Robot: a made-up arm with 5 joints. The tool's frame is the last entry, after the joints. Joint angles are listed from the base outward.
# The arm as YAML. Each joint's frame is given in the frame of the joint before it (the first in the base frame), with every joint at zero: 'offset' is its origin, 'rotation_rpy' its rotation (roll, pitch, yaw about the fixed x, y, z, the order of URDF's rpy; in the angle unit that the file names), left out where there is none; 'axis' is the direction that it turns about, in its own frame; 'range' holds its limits. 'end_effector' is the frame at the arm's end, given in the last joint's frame.
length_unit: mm
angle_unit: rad
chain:
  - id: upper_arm
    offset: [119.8, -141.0, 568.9]
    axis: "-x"
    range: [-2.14, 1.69]
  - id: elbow
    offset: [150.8, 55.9, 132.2]
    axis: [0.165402, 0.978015, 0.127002]
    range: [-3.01, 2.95]
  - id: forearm
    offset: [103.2, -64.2, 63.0]
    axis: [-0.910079, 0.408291, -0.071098]
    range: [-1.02, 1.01]
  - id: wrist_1
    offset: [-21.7, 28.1, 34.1]
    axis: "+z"
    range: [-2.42, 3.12]
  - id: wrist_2
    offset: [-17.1, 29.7, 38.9]
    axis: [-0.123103, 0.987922, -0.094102]
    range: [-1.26, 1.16]
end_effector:
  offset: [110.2, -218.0, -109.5]
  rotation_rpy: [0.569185, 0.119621, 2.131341]
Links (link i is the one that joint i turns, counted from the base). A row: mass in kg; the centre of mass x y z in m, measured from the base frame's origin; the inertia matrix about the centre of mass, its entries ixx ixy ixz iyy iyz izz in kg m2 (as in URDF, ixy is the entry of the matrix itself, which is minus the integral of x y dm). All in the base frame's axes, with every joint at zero. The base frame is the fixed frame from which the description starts. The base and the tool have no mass.
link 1: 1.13; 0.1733 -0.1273 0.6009; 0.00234 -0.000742 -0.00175 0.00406 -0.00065 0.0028
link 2: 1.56; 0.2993 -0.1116 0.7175; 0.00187 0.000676 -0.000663 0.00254 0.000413 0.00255
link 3: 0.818; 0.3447 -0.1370 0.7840; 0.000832 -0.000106 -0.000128 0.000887 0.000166 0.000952
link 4: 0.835; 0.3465 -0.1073 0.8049; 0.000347 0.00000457 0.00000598 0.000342 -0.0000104 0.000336
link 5: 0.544; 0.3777 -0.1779 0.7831; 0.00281 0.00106 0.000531 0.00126 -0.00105 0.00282
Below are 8 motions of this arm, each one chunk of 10 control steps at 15 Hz.
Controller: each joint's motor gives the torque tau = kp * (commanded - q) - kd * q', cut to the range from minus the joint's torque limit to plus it. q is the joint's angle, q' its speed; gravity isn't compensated. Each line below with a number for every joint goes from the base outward.
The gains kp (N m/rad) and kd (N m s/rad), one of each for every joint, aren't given. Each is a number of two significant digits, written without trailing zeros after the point. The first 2 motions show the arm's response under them.
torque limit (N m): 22 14 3.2 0.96 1.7
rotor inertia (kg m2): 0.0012 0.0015 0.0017 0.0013 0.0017
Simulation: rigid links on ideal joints. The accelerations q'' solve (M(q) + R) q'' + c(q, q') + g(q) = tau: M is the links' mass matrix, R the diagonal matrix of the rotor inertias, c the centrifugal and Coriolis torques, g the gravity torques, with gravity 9.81 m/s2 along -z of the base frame. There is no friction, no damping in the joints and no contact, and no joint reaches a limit. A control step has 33 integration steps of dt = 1/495 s. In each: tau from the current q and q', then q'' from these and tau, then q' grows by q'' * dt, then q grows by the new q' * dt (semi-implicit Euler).
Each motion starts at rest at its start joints. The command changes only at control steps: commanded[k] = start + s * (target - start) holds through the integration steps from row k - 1 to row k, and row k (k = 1, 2, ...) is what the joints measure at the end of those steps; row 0 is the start. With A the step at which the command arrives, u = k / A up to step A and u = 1 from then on. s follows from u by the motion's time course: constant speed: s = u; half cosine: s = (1 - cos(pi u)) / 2; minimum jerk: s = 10 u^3 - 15 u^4 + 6 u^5; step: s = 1 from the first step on.
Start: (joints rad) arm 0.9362 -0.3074 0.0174 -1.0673 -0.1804
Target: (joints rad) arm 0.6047 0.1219 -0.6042 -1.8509 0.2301
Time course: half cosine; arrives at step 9
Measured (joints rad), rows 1 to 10:
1: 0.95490 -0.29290 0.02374 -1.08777 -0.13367
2: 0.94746 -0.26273 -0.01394 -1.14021 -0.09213
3: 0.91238 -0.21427 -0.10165 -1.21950 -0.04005
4: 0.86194 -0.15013 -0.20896 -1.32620 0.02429
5: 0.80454 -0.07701 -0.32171 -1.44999 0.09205
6: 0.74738 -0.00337 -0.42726 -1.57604 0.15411
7: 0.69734 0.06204 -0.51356 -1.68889 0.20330
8: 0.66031 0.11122 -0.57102 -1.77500 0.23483
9: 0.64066 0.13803 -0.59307 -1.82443 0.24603
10: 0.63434 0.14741 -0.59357 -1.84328 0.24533
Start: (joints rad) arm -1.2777 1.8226 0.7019 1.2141 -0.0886
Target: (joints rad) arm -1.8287 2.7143 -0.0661 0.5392 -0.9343
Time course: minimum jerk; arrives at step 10
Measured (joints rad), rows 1 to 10:
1: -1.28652 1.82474 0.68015 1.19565 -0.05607
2: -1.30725 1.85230 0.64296 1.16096 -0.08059
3: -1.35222 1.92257 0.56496 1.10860 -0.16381
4: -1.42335 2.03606 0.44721 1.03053 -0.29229
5: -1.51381 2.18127 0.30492 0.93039 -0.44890
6: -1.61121 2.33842 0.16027 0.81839 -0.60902
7: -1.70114 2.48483 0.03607 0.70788 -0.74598
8: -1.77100 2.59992 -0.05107 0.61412 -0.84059
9: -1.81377 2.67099 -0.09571 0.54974 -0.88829
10: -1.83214 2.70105 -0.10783 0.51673 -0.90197
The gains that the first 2 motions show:
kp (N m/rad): 170 63 16 5.8 7.6
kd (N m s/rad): 11 4.1 0.58 0.48 0.31
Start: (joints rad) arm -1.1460 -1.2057 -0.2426 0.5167 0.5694
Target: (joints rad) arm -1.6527 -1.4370 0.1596 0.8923 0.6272
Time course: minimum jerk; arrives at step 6
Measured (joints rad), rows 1 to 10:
1: -1.18192 -1.21104 -0.26139 0.51948 0.59982
2: -1.25578 -1.23693 -0.20483 0.55293 0.62011
3: -1.37779 -1.28813 -0.09464 0.63249 0.63374
4: -1.52035 -1.34627 0.01929 0.72851 0.65268
5: -1.63113 -1.39016 0.09502 0.80445 0.66771
6: -1.68138 -1.41012 0.11980 0.84481 0.66980
7: -1.69555 -1.41754 0.12676 0.86677 0.66256
8: -1.69867 -1.42046 0.12953 0.87832 0.65807
9: -1.69940 -1.42156 0.13045 0.88304 0.65737
10: -1.69961 -1.42196 0.13073 0.88471 0.65754

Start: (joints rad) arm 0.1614 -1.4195 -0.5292 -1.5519 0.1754
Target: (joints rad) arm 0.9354 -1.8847 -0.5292 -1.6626 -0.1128
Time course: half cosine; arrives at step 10
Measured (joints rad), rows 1 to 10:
1: 0.18201 -1.44714 -0.53696 -1.55984 0.18303
2: 0.22719 -1.48046 -0.53470 -1.57051 0.17182
3: 0.30079 -1.52617 -0.52940 -1.58219 0.14406
4: 0.40007 -1.58561 -0.52215 -1.59763 0.10932
5: 0.51616 -1.65441 -0.51428 -1.61623 0.07033
6: 0.63753 -1.72605 -0.50718 -1.63608 0.02993
7: 0.75213 -1.79350 -0.50186 -1.65516 -0.00819
8: 0.84879 -1.85015 -0.49873 -1.67172 -0.04011
9: 0.91837 -1.89060 -0.49767 -1.68435 -0.06235
10: 0.95451 -1.91110 -0.49821 -1.69211 -0.07234

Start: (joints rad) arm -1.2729 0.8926 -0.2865 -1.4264 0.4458
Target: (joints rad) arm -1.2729 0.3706 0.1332 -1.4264 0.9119
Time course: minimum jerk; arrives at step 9
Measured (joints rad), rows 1 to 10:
1: -1.28987 0.89381 -0.31372 -1.41020 0.41366
2: -1.29685 0.87163 -0.29365 -1.39300 0.42527
3: -1.29918 0.81874 -0.24043 -1.38858 0.48440
4: -1.30060 0.73658 -0.16503 -1.38731 0.56957
5: -1.30204 0.63740 -0.07980 -1.38642 0.66544
6: -1.30359 0.53911 -0.00032 -1.38607 0.75471
7: -1.30506 0.45945 0.05937 -1.38631 0.82118
8: -1.30628 0.40985 0.09166 -1.38663 0.85623
9: -1.30715 0.38915 0.10085 -1.38627 0.86472
10: -1.30766 0.38262 0.10276 -1.38510 0.86445

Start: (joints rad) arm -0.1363 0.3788 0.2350 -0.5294 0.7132
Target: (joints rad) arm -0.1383 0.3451 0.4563 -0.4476 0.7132
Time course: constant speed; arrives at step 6
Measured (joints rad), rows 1 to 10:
1: -0.13652 0.40291 0.27466 -0.51933 0.69004
2: -0.13608 0.41012 0.31682 -0.50277 0.68161
3: -0.13625 0.40809 0.35384 -0.49003 0.68274
4: -0.13651 0.40346 0.39144 -0.47771 0.68354
5: -0.13676 0.39813 0.42940 -0.46509 0.68374
6: -0.13701 0.39257 0.46741 -0.45235 0.68384
7: -0.13696 0.39069 0.47245 -0.44716 0.68396
8: -0.13726 0.38976 0.47140 -0.44461 0.68361
9: -0.13736 0.38947 0.47134 -0.44352 0.68358
10: -0.13737 0.38939 0.47143 -0.44315 0.68366

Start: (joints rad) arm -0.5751 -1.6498 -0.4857 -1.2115 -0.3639
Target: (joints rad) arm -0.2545 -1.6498 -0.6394 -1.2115 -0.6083
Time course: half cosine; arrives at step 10
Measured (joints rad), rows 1 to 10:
1: -0.58077 -1.66780 -0.51739 -1.22666 -0.37564
2: -0.56887 -1.67465 -0.53373 -1.23676 -0.38990
3: -0.54027 -1.67740 -0.54646 -1.24061 -0.41612
4: -0.49988 -1.67918 -0.56488 -1.24241 -0.44835
5: -0.45209 -1.68078 -0.58601 -1.24406 -0.48430
6: -0.40166 -1.68235 -0.60728 -1.24579 -0.52108
7: -0.35357 -1.68386 -0.62667 -1.24759 -0.55510
8: -0.31252 -1.68518 -0.64232 -1.24934 -0.58301
9: -0.28254 -1.68622 -0.65272 -1.25094 -0.60209
10: -0.26659 -1.68686 -0.65688 -1.25228 -0.61044

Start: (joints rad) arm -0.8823 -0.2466 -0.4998 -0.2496 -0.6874
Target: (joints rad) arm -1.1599 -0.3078 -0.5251 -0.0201 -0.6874
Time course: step
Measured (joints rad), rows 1 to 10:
1: -1.06506 -0.27975 -0.53343 -0.12205 -0.69382
2: -1.17375 -0.28738 -0.60781 -0.10926 -0.68983
3: -1.19940 -0.28980 -0.58975 -0.09562 -0.68522
4: -1.20298 -0.29245 -0.57660 -0.07884 -0.68746
5: -1.20358 -0.29352 -0.57417 -0.07044 -0.68694
6: -1.20387 -0.29375 -0.57416 -0.06766 -0.68606
7: -1.20400 -0.29379 -0.57418 -0.06680 -0.68578
8: -1.20403 -0.29380 -0.57416 -0.06650 -0.68573
9: -1.20404 -0.29381 -0.57415 -0.06638 -0.68572
10: -1.20405 -0.29381 -0.57414 -0.06634 -0.68572

